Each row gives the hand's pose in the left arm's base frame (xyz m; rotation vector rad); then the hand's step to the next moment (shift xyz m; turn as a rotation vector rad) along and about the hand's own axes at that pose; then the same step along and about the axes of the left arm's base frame.
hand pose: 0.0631 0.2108 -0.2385 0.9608 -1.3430 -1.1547
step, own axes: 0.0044 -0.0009 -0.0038 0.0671 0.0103 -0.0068
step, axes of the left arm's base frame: 0.0033 -0.0049 -0.0001 0.0004 -0.0639 0.0240
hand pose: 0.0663 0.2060 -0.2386 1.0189 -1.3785 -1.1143
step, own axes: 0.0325 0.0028 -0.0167 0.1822 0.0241 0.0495
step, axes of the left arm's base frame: 0.0135 -0.0326 0.0098 -0.0666 -0.1680 0.0597
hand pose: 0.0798 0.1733 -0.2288 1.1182 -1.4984 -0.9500
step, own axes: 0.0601 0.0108 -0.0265 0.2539 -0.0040 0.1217
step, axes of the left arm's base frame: 0.0195 -0.0557 0.0307 -0.1377 -0.2428 0.0373
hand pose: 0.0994 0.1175 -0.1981 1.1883 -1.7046 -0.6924
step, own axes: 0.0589 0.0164 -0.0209 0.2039 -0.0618 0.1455
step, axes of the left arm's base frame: 0.0054 -0.0472 0.0438 -0.1298 -0.2195 -0.0389
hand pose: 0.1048 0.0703 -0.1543 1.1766 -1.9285 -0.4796
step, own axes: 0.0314 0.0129 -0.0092 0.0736 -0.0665 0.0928
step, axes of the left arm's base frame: -0.0074 -0.0200 0.0280 -0.0542 -0.1045 -0.0677
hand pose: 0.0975 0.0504 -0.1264 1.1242 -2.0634 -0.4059
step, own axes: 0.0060 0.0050 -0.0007 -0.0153 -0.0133 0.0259
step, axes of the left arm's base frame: -0.0045 -0.0020 0.0061 -0.0059 0.0032 -0.0322
